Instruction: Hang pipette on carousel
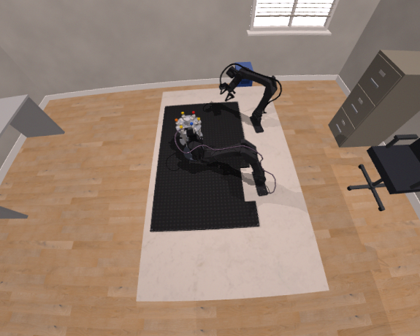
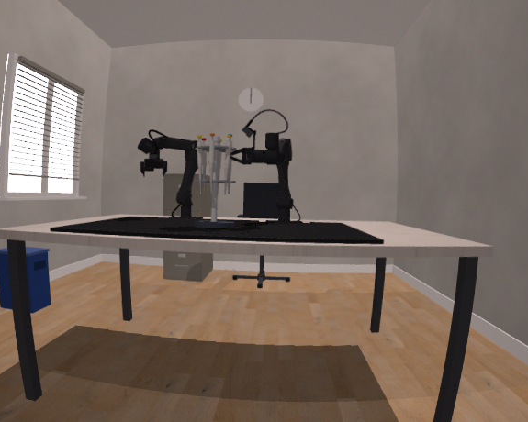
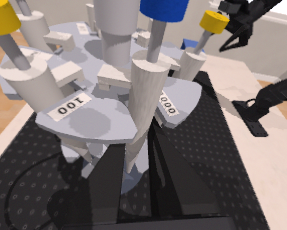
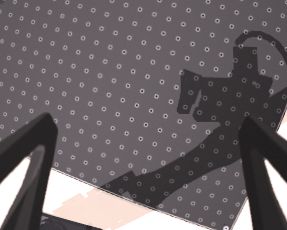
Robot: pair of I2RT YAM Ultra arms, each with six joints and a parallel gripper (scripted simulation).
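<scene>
My left gripper is now 30 mm above the hand pipette and 10 mm short of it.
</scene>
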